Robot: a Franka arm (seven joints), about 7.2 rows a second.
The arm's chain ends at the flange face. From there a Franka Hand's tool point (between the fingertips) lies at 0.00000 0.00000 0.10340 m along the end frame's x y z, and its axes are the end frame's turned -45 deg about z.
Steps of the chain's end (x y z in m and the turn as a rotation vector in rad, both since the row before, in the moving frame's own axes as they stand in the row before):
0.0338, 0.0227, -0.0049, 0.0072, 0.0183, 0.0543
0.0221, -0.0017, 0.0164, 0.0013, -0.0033, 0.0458
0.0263, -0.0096, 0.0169, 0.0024, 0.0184, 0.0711
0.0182, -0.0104, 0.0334, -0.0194, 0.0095, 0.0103
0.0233, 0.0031, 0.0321, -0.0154, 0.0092, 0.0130
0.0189, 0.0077, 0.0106, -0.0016, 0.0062, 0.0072
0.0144, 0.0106, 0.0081, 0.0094, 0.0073, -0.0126
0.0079, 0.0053, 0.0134, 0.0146, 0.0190, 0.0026
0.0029, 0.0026, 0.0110, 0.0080, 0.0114, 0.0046
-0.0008, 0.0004, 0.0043, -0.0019, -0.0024, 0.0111
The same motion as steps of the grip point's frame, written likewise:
0.0097, 0.0408, -0.0049, -0.0078, 0.0180, 0.0543
0.0167, 0.0141, 0.0164, 0.0033, -0.0014, 0.0458
0.0269, 0.0130, 0.0169, -0.0113, 0.0147, 0.0711
0.0195, 0.0076, 0.0334, -0.0204, -0.0070, 0.0103
0.0138, 0.0205, 0.0321, -0.0174, -0.0044, 0.0130
0.0083, 0.0194, 0.0106, -0.0055, 0.0033, 0.0072
0.0039, 0.0175, 0.0081, 0.0015, 0.0118, -0.0126
0.0043, 0.0097, 0.0134, -0.0031, 0.0238, 0.0026
0.0016, 0.0041, 0.0110, -0.0024, 0.0137, 0.0046
-0.0012, -0.0003, 0.0043, 0.0004, -0.0030, 0.0111

